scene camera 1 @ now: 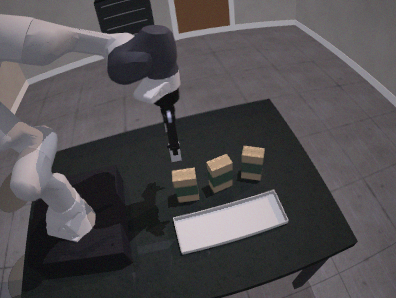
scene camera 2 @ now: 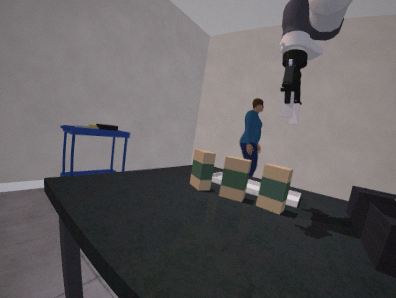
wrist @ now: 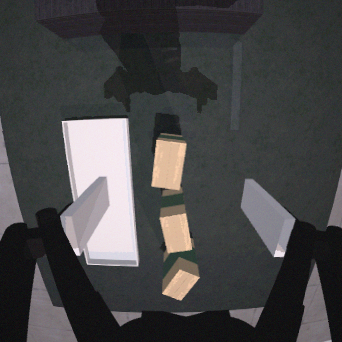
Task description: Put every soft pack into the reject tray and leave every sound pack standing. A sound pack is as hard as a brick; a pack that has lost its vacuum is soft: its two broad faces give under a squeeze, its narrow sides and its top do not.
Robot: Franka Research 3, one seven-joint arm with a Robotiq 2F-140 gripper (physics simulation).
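Three tan packs with green bands stand upright in a row beside the white reject tray [scene camera 1: 227, 226] [scene camera 2: 295, 199] [wrist: 100, 150], whose inside shows no pack. The pack closest to the robot base [scene camera 1: 185, 185] [scene camera 2: 274, 189] [wrist: 169, 164], the middle pack [scene camera 1: 220, 174] [scene camera 2: 235, 179] [wrist: 175, 233] and the far pack [scene camera 1: 252, 164] [scene camera 2: 203, 170] [wrist: 181, 284] are apart from each other. The far pack is turned at an angle in the wrist view. Softness cannot be told by sight. My gripper [scene camera 1: 175, 154] [scene camera 2: 290, 114] [wrist: 175, 192] is wide open and empty, pointing down, high above the table.
The dark table [scene camera 1: 315, 220] [scene camera 2: 150, 225] carries the black robot base block [scene camera 1: 107, 250] [scene camera 2: 382, 235] [wrist: 150, 20] at the arm's side. A blue cart [scene camera 2: 95, 130] and a person [scene camera 2: 253, 130] are beyond the table. A dark cabinet [scene camera 1: 125, 15] stands by the wall.
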